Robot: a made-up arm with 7 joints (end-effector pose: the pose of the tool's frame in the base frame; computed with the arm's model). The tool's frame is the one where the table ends.
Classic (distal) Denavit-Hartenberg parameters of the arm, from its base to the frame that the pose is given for. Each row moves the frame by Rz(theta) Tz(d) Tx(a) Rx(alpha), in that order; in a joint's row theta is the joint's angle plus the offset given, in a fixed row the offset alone. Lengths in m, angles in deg.
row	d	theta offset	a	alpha
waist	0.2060	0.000	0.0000	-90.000
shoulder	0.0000	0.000	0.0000	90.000
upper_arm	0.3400	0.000	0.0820	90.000
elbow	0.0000	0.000	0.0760	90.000
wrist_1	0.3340	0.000	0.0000	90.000
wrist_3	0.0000	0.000	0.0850	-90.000
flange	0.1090	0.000	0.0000	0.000
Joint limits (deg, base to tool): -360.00..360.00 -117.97..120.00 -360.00..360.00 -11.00..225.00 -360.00..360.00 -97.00..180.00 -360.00..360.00
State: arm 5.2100 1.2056 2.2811 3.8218 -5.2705 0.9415 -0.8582
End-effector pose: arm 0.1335 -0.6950 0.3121 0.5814 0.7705 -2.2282
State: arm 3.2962 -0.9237 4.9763 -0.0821 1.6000 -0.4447 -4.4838
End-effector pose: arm -0.0185 0.1486 0.0997 2.1127 -1.7885 -0.4659
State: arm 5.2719 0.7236 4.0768 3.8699 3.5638 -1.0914 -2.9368
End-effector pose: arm 0.2821 -0.3797 0.5933 0.9386 -0.1320 0.1922
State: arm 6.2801 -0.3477 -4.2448 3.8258 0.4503 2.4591 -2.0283
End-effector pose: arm -0.2236 -0.0922 0.7669 -1.8784 1.6861 1.5189
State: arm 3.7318 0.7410 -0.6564 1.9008 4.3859 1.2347 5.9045
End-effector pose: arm -0.7227 -0.0672 0.4092 -0.9479 0.9649 2.4395
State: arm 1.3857 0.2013 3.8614 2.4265 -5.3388 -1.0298 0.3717
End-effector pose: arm 0.0178 -0.0665 0.9148 0.9747 0.2565 -2.9349
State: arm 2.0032 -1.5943 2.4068 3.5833 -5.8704 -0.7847 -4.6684
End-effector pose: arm 0.3568 -0.4700 0.4152 -0.6082 0.4557 -2.4665
